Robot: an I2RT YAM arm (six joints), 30 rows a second.
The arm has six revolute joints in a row. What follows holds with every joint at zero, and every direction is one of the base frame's. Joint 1 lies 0.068 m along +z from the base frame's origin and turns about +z. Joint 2 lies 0.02 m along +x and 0.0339 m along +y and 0.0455 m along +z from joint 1 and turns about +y. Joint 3 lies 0.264 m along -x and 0.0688 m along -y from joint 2 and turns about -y. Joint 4 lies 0.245 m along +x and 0.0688 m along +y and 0.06 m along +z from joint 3 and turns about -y. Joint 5 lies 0.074 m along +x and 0.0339 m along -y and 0.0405 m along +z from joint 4 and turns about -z. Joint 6 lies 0.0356 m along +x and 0.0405 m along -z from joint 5 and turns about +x. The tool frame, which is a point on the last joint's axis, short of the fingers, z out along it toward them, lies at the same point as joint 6; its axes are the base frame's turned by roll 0, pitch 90 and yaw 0 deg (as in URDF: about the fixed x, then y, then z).
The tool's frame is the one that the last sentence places.
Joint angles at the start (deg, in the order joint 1, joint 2, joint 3, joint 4, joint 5, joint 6): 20.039 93.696 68.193 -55.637 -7.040 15.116
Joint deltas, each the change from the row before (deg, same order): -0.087 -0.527 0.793 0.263 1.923 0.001; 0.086 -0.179 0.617 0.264 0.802 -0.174; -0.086 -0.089 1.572 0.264 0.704 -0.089; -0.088 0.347 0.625 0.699 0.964 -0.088; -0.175 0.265 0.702 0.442 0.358 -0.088; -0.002 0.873 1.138 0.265 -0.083 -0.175; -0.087 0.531 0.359 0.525 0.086 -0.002
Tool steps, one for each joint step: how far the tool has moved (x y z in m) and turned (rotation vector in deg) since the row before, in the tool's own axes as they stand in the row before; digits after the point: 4 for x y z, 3 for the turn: -0.0028 -0.0002 -0.0061 1.458 -2.034 -0.081; -0.0023 0.0009 -0.0034 0.487 -1.217 -0.345; -0.0057 0.0011 -0.0070 0.203 -2.047 -0.138; -0.0040 0.0000 -0.0007 0.702 -1.199 -0.056; -0.0037 -0.0002 -0.0015 0.165 -0.959 0.043; -0.0051 0.0014 0.0002 -0.213 -0.492 -0.195; -0.0027 0.0001 0.0015 0.017 -0.372 0.067
